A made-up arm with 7 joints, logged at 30 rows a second.
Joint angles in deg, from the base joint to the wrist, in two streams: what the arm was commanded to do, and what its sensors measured. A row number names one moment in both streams.
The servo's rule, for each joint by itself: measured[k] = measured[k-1] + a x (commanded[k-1-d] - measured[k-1]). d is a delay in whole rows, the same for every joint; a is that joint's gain. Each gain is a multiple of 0.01, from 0.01 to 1. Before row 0 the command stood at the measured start. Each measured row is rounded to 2 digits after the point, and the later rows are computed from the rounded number. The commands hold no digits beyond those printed.
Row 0, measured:
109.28, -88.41, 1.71, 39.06, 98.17, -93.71, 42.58
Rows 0 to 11, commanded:
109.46, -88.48, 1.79, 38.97, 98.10, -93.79, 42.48
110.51, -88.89, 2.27, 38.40, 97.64, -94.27, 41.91
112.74, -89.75, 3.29, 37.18, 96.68, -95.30, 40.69
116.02, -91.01, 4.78, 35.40, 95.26, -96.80, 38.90
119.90, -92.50, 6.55, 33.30, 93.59, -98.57, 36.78
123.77, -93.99, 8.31, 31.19, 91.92, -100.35, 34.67
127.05, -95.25, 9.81, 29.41, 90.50, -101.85, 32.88
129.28, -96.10, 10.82, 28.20, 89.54, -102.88, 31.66
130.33, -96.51, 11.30, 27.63, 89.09, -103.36, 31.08
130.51, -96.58, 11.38, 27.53, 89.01, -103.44, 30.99
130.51, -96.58, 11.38, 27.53, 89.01, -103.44, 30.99
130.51, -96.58, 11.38, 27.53, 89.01, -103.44, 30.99
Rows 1 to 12, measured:
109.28, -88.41, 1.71, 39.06, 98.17, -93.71, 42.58
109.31, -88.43, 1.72, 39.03, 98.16, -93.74, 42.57
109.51, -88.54, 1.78, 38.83, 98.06, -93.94, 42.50
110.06, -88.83, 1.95, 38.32, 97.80, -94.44, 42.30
111.07, -89.35, 2.26, 37.41, 97.32, -95.31, 41.93
112.57, -90.11, 2.73, 36.14, 96.61, -96.52, 41.36
114.47, -91.04, 3.34, 34.61, 95.72, -97.94, 40.62
116.61, -92.05, 4.05, 33.00, 94.73, -99.39, 39.77
118.76, -93.02, 4.79, 31.51, 93.74, -100.68, 38.88
120.73, -93.86, 5.51, 30.31, 92.86, -101.67, 38.02
122.39, -94.51, 6.16, 29.45, 92.13, -102.32, 37.25
123.77, -95.01, 6.73, 28.85, 91.54, -102.73, 36.56
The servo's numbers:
d 1
a 0.17 0.24 0.11 0.31 0.19 0.37 0.11

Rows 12 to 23, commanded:
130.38, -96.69, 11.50, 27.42, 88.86, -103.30, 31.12
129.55, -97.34, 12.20, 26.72, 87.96, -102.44, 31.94
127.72, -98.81, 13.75, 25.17, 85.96, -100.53, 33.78
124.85, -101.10, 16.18, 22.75, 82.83, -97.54, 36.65
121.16, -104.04, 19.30, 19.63, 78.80, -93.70, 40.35
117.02, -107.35, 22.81, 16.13, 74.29, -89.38, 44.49
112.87, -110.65, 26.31, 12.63, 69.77, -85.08, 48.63
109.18, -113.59, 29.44, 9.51, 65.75, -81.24, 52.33
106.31, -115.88, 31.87, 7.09, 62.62, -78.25, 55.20
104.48, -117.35, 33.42, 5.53, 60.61, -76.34, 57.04
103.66, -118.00, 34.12, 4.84, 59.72, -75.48, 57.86
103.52, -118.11, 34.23, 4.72, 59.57, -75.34, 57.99
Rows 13 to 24, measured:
124.92, -95.39, 7.24, 28.44, 91.06, -102.99, 35.95
125.85, -95.70, 7.71, 28.12, 90.64, -103.10, 35.42
126.48, -96.09, 8.20, 27.69, 90.13, -102.86, 35.04
126.69, -96.74, 8.81, 26.91, 89.34, -102.00, 34.90
126.38, -97.79, 9.62, 25.62, 88.10, -100.35, 35.09
125.49, -99.29, 10.68, 23.76, 86.33, -97.89, 35.67
124.05, -101.22, 12.01, 21.39, 84.04, -94.74, 36.64
122.15, -103.48, 13.58, 18.67, 81.33, -91.17, 37.96
119.95, -105.91, 15.32, 15.83, 78.37, -87.50, 39.54
117.63, -108.30, 17.14, 13.12, 75.38, -84.08, 41.26
115.39, -110.47, 18.93, 10.77, 72.57, -81.22, 43.00
113.40, -112.28, 20.60, 8.93, 70.13, -79.10, 44.63

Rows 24 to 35, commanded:
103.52, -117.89, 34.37, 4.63, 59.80, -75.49, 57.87
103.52, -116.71, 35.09, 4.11, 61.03, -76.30, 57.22
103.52, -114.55, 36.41, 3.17, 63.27, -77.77, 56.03
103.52, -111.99, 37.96, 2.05, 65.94, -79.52, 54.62
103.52, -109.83, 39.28, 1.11, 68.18, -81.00, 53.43
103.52, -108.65, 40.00, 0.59, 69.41, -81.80, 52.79
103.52, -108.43, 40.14, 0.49, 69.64, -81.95, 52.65
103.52, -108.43, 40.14, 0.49, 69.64, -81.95, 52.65
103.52, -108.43, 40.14, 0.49, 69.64, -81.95, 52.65
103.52, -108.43, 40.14, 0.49, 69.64, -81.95, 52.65
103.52, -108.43, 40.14, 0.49, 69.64, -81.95, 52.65
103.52, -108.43, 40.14, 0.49, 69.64, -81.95, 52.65
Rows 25 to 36, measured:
111.72, -113.68, 22.10, 7.62, 68.12, -77.71, 46.10
110.33, -114.69, 23.45, 6.69, 66.54, -76.89, 47.39
109.17, -115.17, 24.73, 5.89, 65.49, -76.67, 48.47
108.21, -115.02, 26.01, 5.05, 65.07, -77.08, 49.30
107.41, -114.29, 27.32, 4.12, 65.24, -77.98, 49.89
106.75, -113.22, 28.64, 3.19, 65.80, -79.10, 50.28
106.20, -112.12, 29.89, 2.38, 66.49, -80.10, 50.56
105.74, -111.23, 31.02, 1.79, 67.09, -80.78, 50.79
105.36, -110.56, 32.02, 1.39, 67.57, -81.21, 50.99
105.05, -110.05, 32.91, 1.11, 67.96, -81.48, 51.17
104.79, -109.66, 33.71, 0.92, 68.28, -81.65, 51.33
104.57, -109.36, 34.42, 0.79, 68.54, -81.76, 51.48

